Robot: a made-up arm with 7 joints. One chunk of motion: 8 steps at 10 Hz.
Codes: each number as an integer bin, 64 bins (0 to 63) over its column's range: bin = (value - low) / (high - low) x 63, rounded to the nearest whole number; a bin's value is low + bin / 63 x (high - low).
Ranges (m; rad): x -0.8..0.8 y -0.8..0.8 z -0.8..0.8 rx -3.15..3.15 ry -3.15..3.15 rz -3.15..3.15
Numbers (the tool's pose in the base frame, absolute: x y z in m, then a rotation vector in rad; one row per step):
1: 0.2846 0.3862 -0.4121 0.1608 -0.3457 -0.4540
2: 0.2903 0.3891 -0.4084 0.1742 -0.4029 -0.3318
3: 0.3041 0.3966 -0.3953 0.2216 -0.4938 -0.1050
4: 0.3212 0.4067 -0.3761 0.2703 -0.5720 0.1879
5: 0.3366 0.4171 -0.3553 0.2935 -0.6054 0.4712
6: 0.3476 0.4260 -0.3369 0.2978 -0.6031 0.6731
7: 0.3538 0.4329 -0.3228 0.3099 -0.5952 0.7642
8: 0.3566 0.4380 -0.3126 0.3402 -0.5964 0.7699
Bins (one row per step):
1: 43 47 15 33 28 27
2: 43 47 15 33 27 28
3: 43 47 16 34 27 30
4: 44 48 17 34 26 33
5: 45 48 18 34 25 36
6: 45 48 18 34 25 38
7: 45 49 19 35 26 39
8: 46 49 19 35 26 39

